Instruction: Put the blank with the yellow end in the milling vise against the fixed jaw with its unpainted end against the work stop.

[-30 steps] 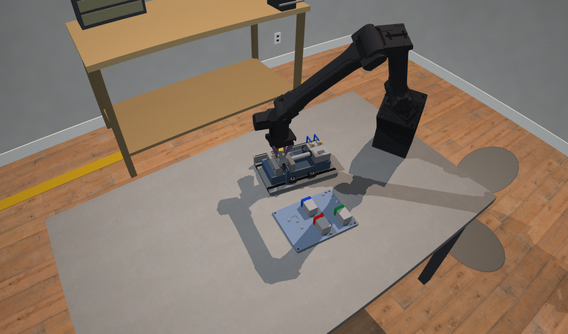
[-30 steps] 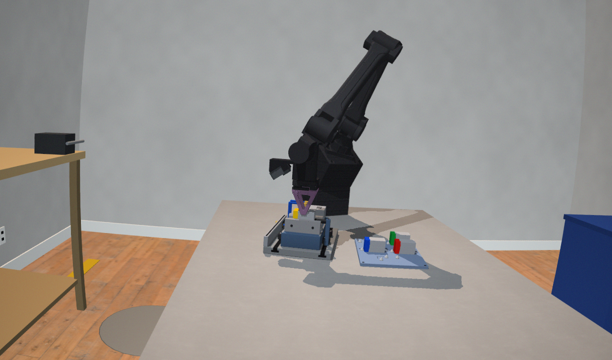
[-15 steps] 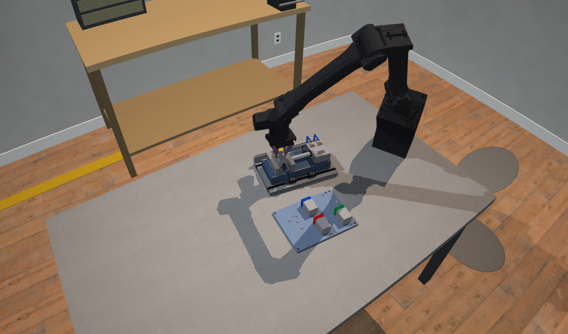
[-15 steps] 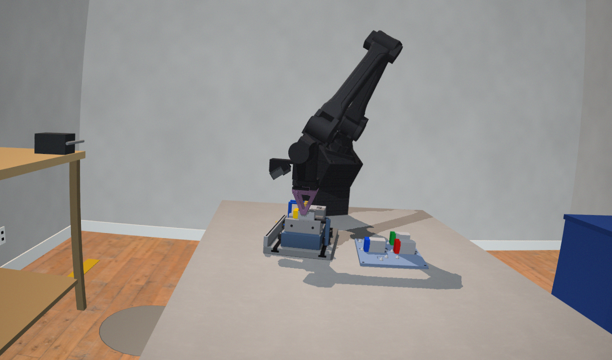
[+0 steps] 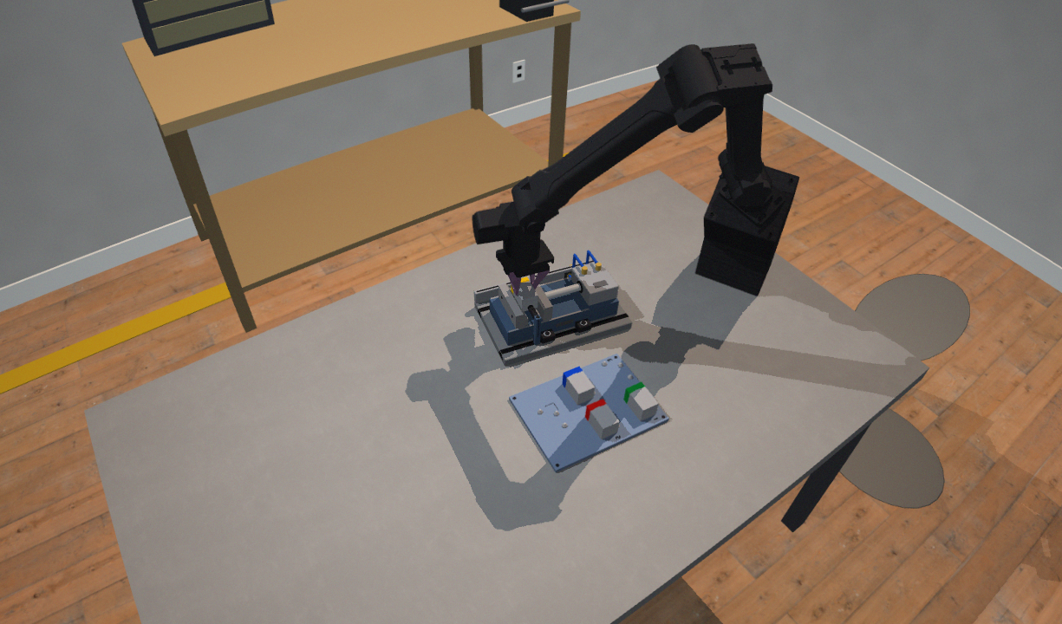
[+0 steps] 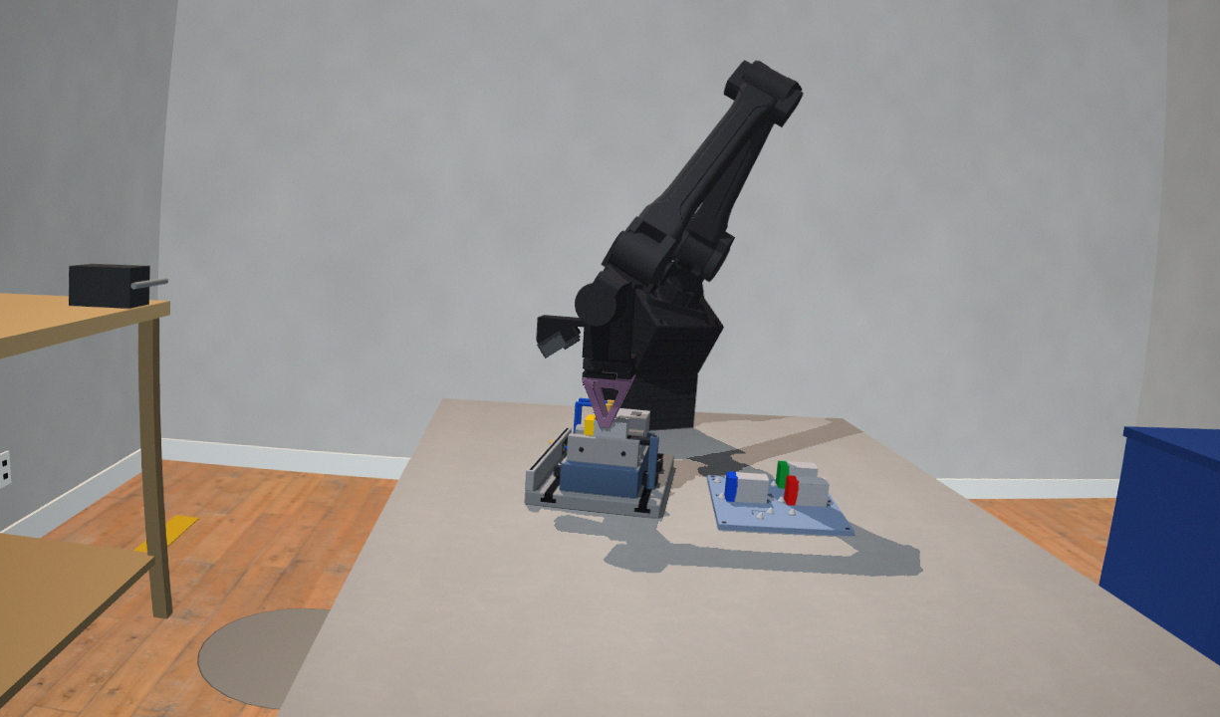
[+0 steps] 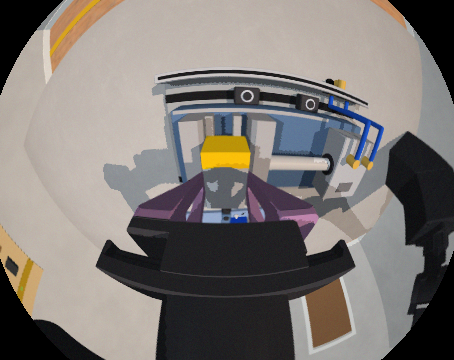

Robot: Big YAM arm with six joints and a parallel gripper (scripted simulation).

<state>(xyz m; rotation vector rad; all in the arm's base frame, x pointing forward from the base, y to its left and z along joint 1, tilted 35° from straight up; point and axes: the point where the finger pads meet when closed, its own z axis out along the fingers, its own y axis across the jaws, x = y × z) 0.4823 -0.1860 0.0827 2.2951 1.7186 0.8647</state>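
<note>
Now: the yellow-ended blank 20 mm below my hand. Round my hand: blue plate: 20 mm ahead, 260 mm to the left, 110 mm below; then blue-ended blank: 20 mm ahead, 210 mm to the left, 90 mm below; then red-ended blank: 30 mm ahead, 300 mm to the left, 90 mm below.
</note>
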